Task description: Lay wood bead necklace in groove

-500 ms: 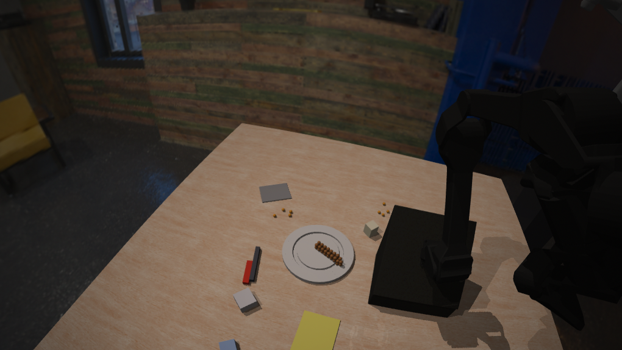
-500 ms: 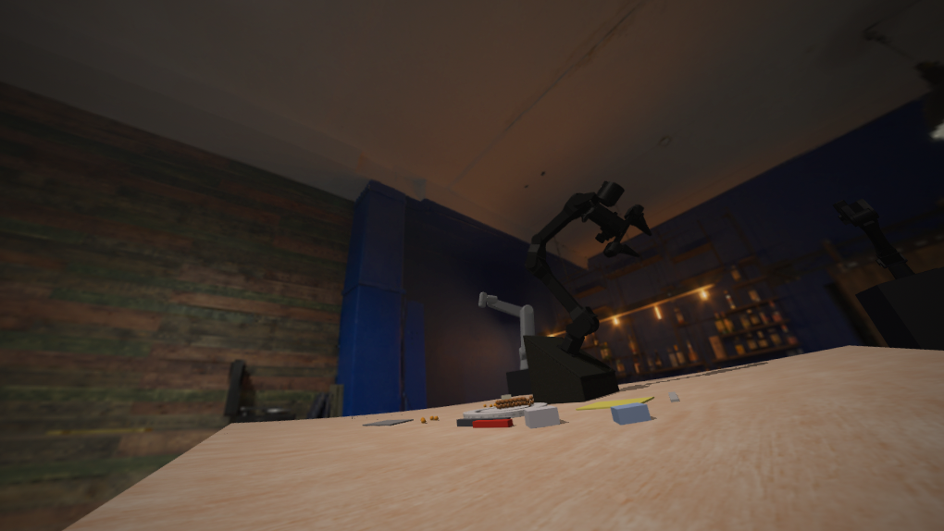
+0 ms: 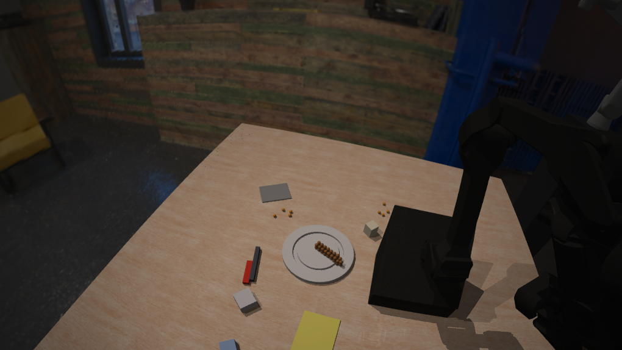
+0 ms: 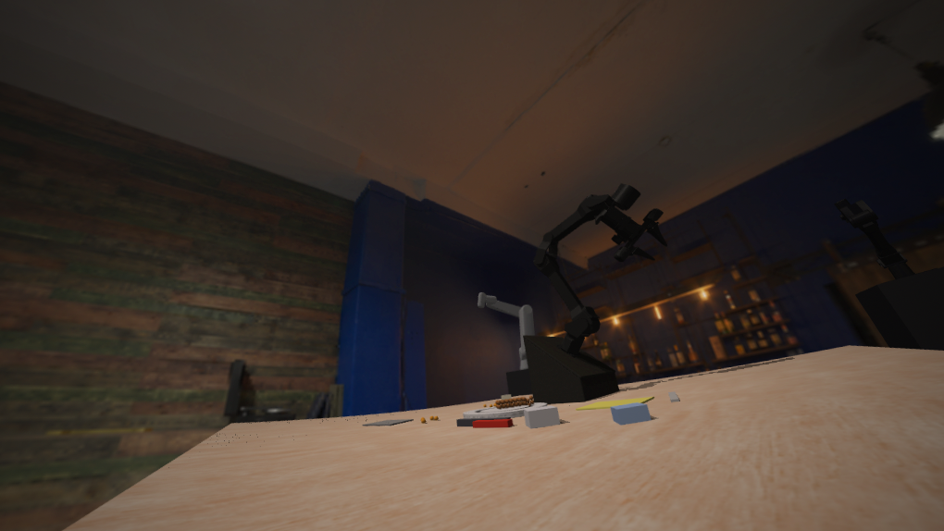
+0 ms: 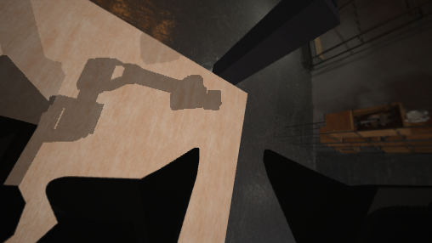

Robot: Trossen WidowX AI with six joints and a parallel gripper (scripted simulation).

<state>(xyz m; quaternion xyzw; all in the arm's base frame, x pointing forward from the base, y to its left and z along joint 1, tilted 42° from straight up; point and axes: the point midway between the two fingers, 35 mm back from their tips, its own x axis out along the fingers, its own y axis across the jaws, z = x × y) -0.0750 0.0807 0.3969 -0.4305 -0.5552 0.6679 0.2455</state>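
My gripper tip is 390 mm to the left of the round white bead board, 370 mm short of it and 350 mm above it. Round my gripper tip: blue block: 500 mm ahead, 350 mm below, 60 mm to the right; grey block: 510 mm ahead, 350 mm below, 190 mm to the right; yellow sheet: 360 mm below, 320 mm ahead, 140 mm to the right.
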